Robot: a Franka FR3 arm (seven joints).
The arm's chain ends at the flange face. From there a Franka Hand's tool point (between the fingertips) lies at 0.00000 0.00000 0.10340 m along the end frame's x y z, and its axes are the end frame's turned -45 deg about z.
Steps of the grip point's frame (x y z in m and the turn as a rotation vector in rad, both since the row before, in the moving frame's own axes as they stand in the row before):
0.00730, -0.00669, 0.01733, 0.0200, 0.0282, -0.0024
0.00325, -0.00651, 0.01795, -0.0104, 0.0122, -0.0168
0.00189, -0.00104, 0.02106, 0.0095, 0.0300, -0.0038
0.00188, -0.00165, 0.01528, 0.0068, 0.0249, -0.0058
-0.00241, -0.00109, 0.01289, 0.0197, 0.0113, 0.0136
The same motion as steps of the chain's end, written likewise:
-0.00016, -0.00637, 0.01739, 0.0341, 0.0058, -0.0024
-0.00396, -0.00676, 0.01796, 0.0013, 0.0160, -0.0168
-0.00089, 0.00082, 0.02111, 0.0279, 0.0145, -0.0038
-0.00115, -0.00017, 0.01531, 0.0224, 0.0128, -0.0058
-0.00188, 0.00320, 0.01292, 0.0219, -0.0059, 0.0136

